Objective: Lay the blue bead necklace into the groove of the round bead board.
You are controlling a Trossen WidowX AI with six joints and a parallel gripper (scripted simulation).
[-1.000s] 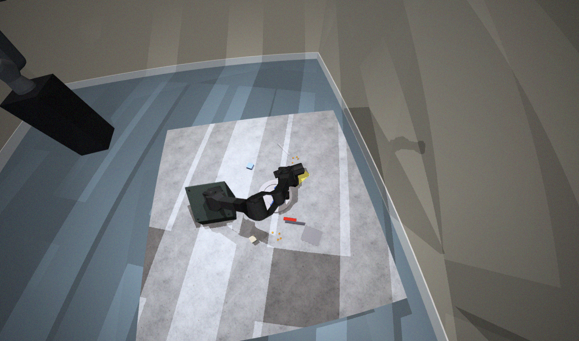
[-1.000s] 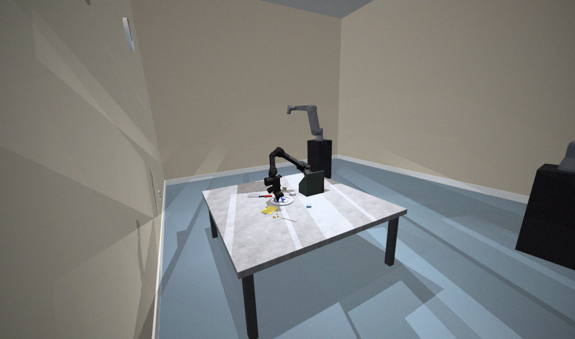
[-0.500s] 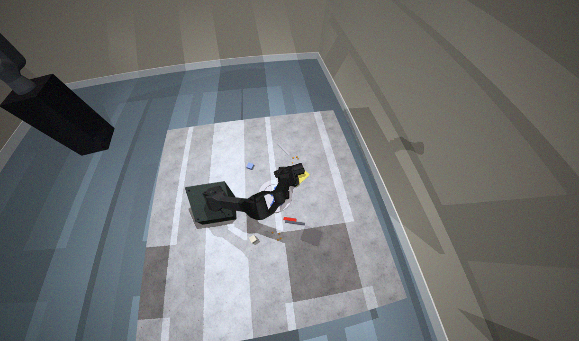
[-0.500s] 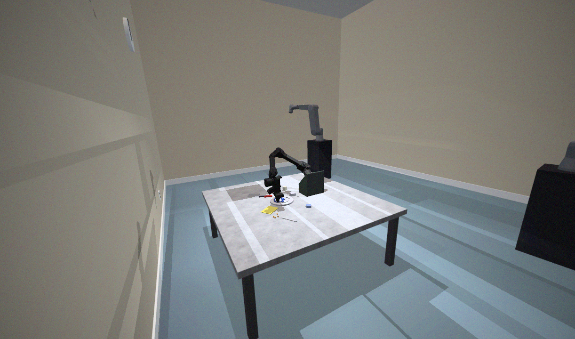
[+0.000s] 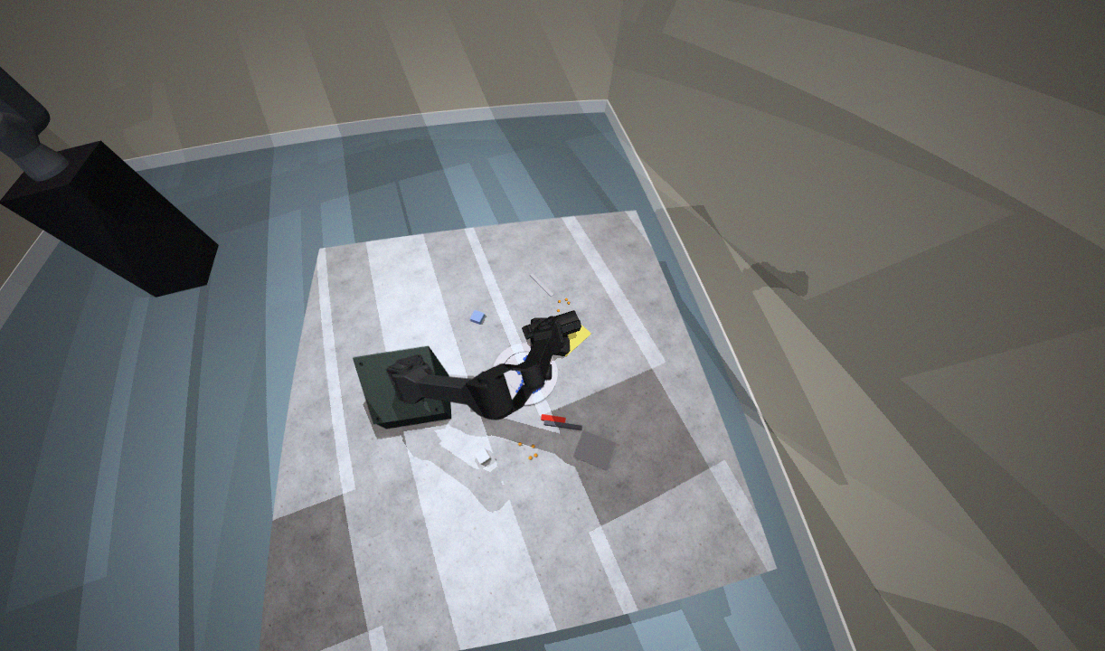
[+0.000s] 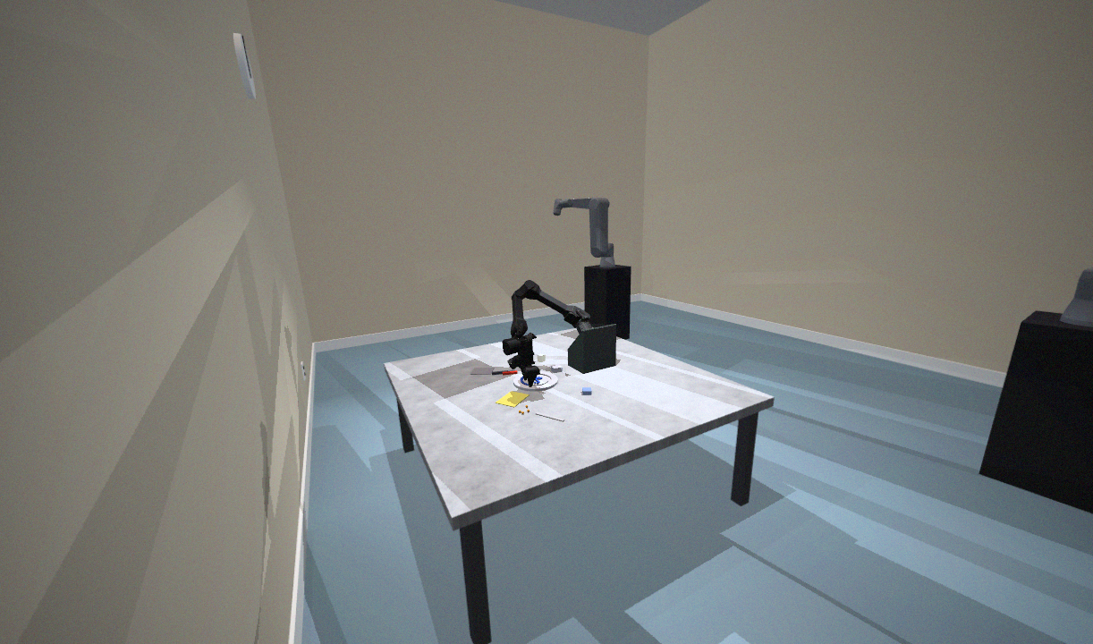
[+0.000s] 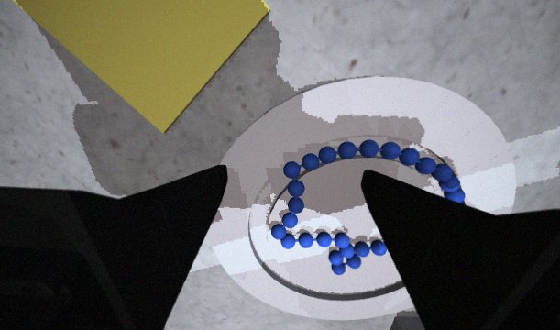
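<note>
The round white bead board lies 60 mm behind my gripper tip, 30 mm to the right of it and 10 mm below it. The rest, counted from my gripper tip: blue block: 200 mm to the left, 160 mm behind, 10 mm below; yellow sheet: 110 mm ahead, 60 mm to the left, 20 mm below; grey tool: 200 mm to the right, 10 mm below.
</note>
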